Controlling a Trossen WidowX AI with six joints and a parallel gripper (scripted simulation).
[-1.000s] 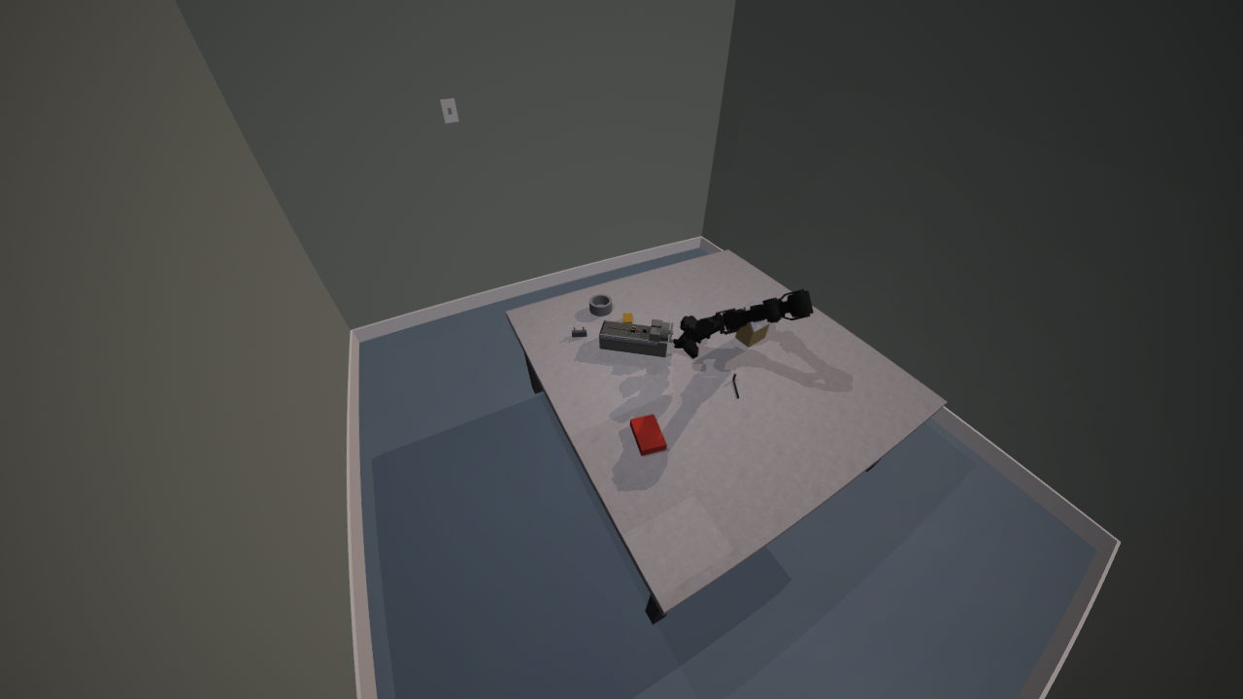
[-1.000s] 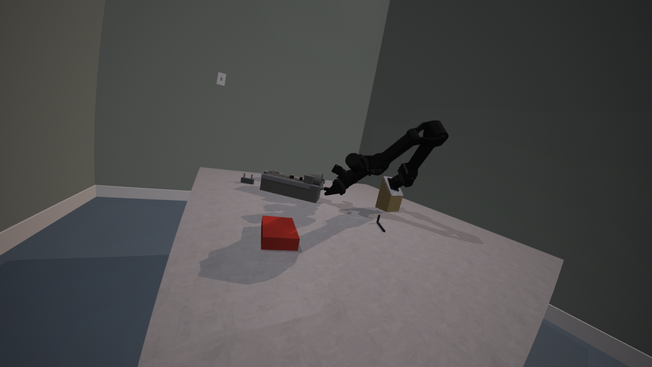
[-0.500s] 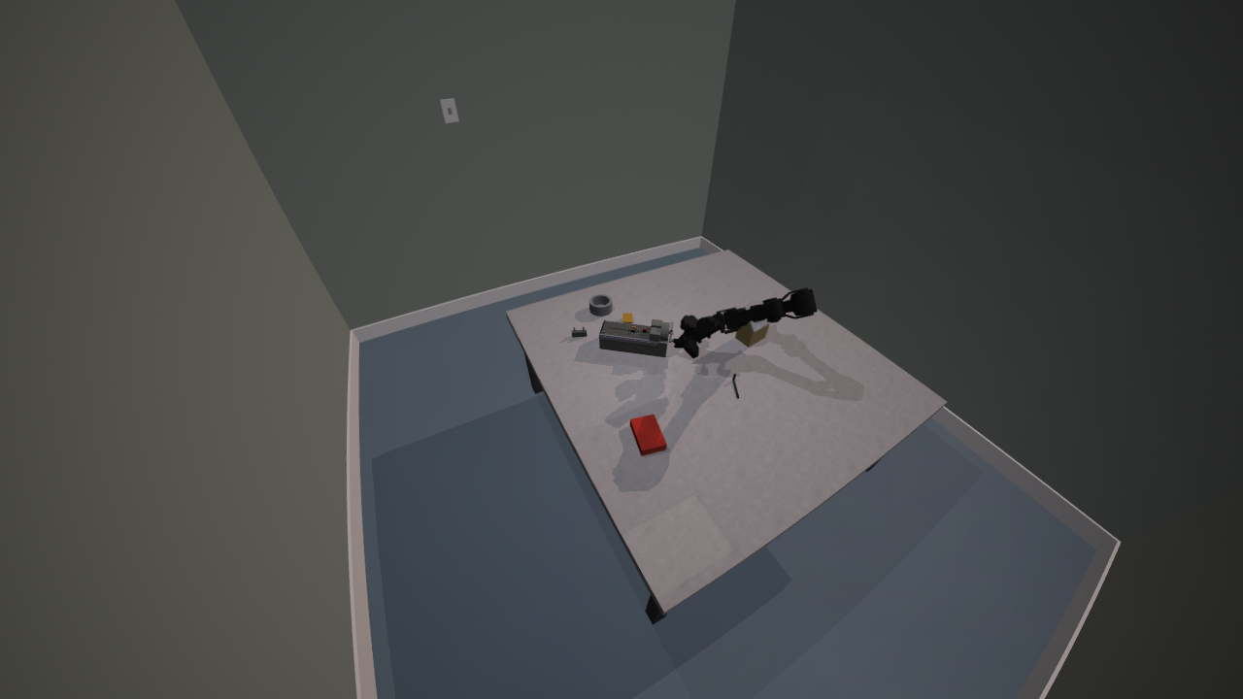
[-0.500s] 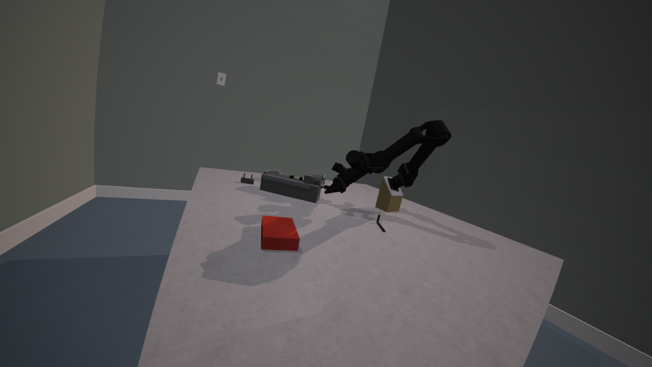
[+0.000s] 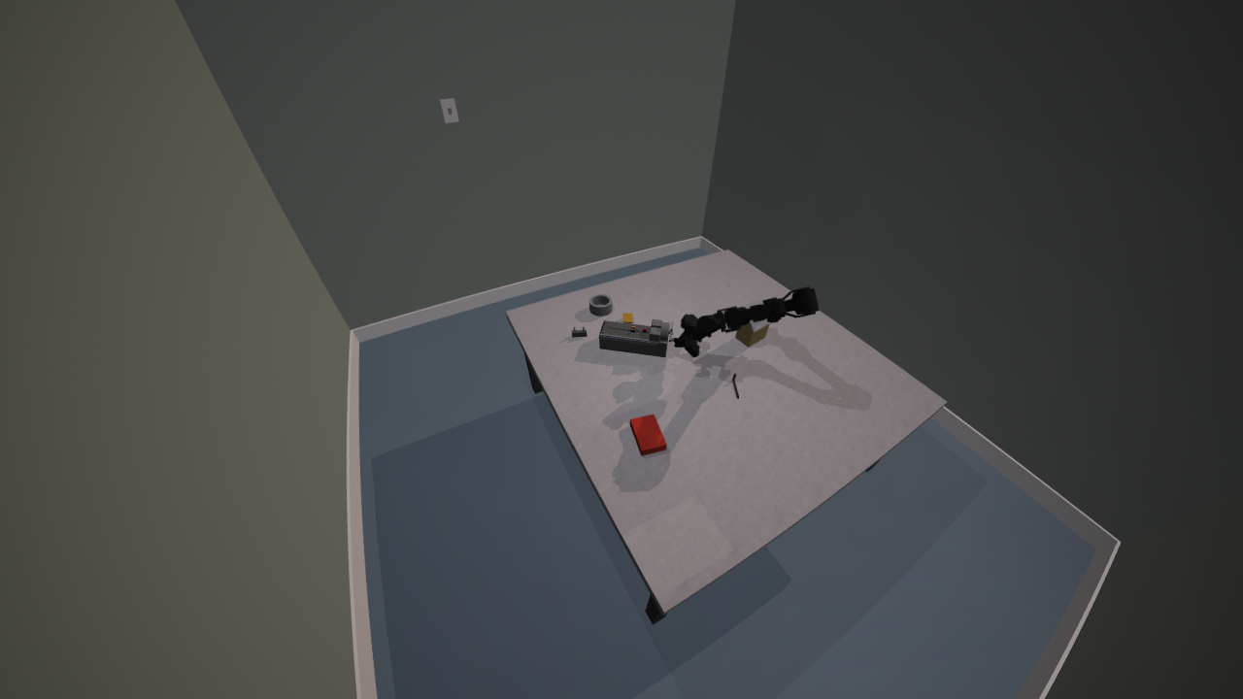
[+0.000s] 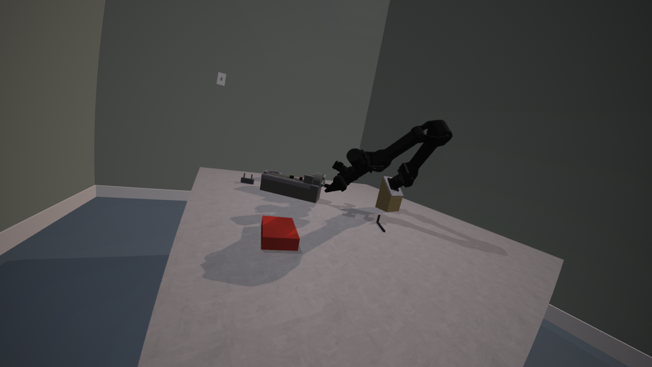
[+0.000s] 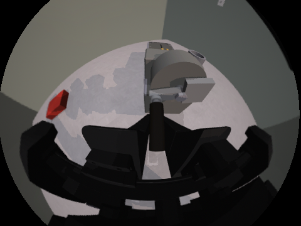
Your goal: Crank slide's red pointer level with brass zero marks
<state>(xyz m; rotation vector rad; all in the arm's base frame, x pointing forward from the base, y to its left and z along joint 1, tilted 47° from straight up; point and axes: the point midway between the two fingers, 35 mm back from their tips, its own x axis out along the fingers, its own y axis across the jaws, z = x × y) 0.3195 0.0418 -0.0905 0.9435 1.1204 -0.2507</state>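
My gripper tip is 20 mm below the black crank handle, 10 mm to the right of it and 10 mm past it. Round my gripper tip: yellow block (260 mm to the right, 60 mm ahead, 40 mm below); red pointer (100 mm to the right, 80 mm ahead, 30 mm above); black bent key (230 mm to the left, 120 mm behind, 50 mm below).
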